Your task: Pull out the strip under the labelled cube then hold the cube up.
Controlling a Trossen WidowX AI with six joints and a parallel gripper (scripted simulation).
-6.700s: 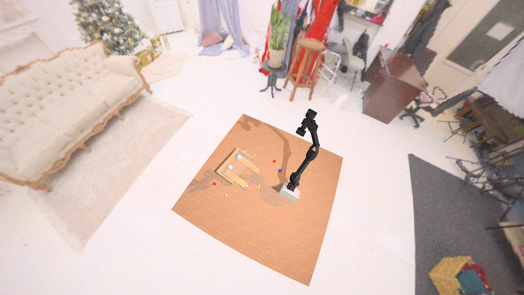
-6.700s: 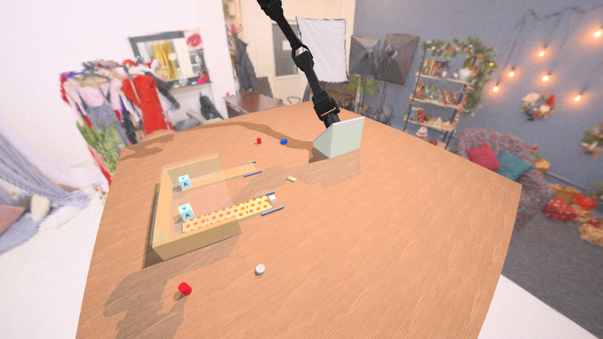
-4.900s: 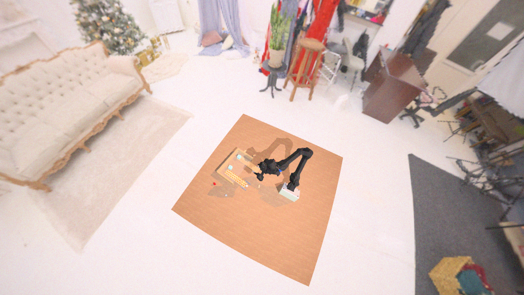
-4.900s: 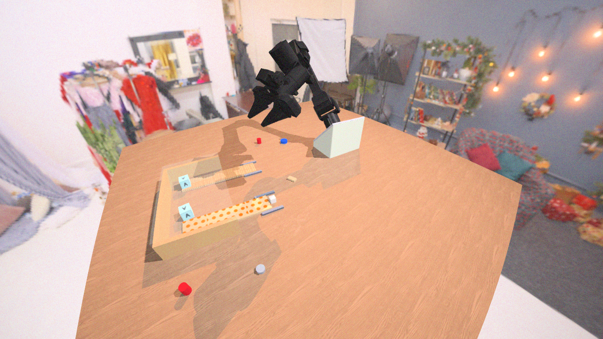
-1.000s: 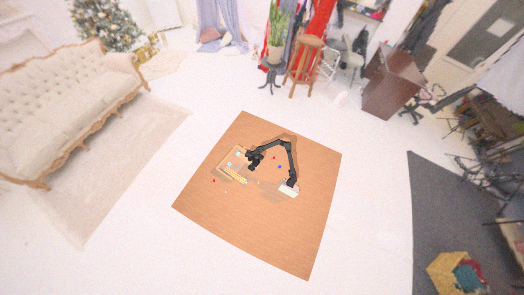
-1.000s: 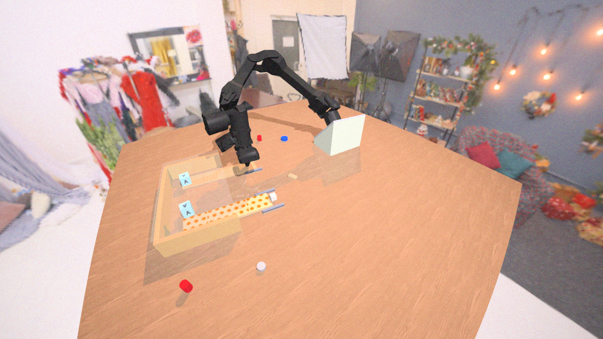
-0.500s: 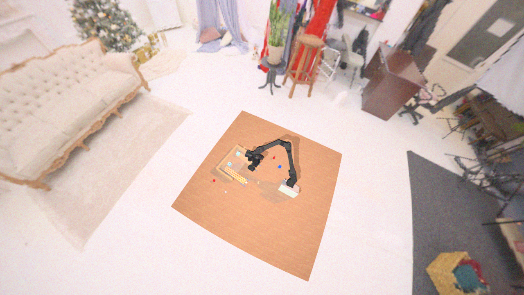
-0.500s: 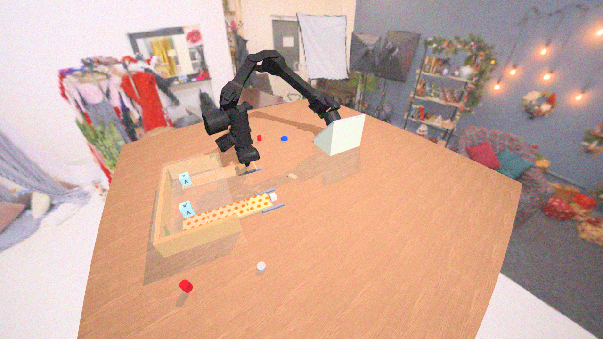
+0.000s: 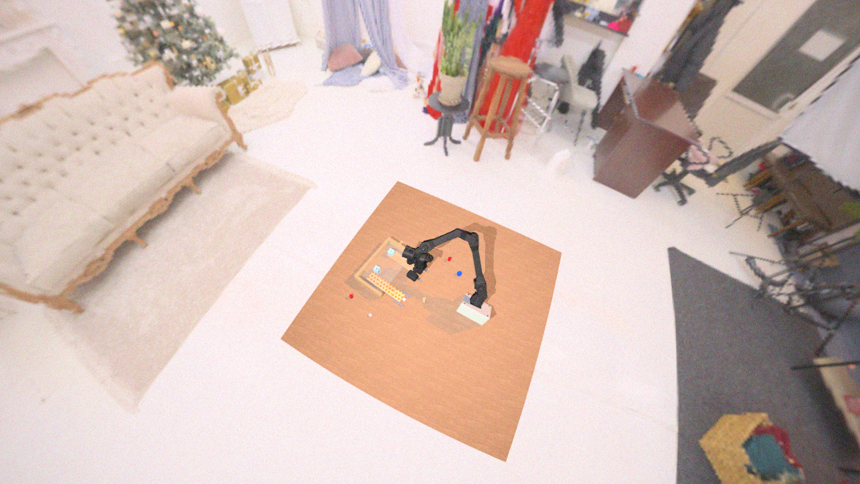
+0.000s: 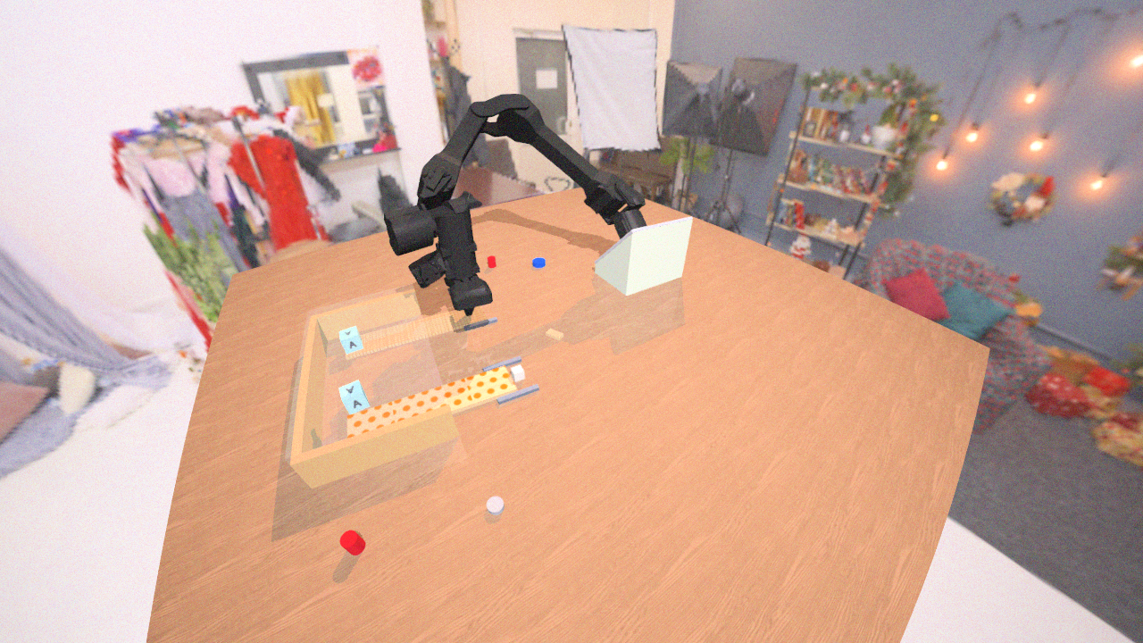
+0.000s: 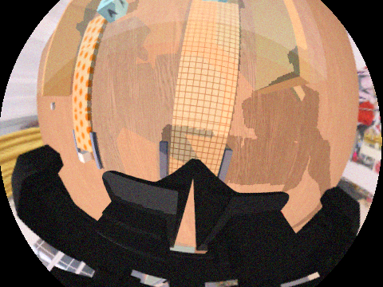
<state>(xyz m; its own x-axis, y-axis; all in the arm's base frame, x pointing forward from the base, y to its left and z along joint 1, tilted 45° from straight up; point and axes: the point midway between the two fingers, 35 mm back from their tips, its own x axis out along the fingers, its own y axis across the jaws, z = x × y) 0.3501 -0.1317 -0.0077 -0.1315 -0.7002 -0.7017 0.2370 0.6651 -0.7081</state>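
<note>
My gripper tip is now 10 cm short of the grid-patterned strip and 2 cm to the left of it. From my gripper tip the other things lie so: white block 19 cm to the left, 1 cm ahead; blue disc 23 cm behind, 9 cm to the right; tan block 15 cm to the left, 9 cm behind.
</note>
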